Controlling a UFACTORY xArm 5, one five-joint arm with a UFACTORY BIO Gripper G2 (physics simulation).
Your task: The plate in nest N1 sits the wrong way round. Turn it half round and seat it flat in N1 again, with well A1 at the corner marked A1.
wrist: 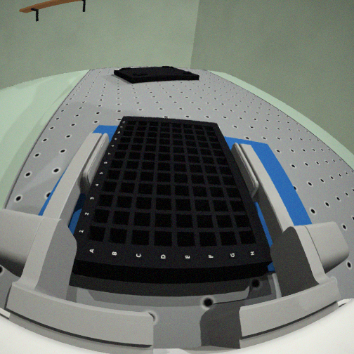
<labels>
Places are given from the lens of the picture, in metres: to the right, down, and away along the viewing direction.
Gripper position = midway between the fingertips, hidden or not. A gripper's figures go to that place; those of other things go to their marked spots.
my gripper point(170, 146): 0.00, -0.02, 0.12
black plate point(168, 204): 0.00, 0.01, 0.09
black nest point(153, 73): -0.04, -0.21, 0.34
The marked spots on the black nest and the black plate are 0.34 m apart.
</labels>
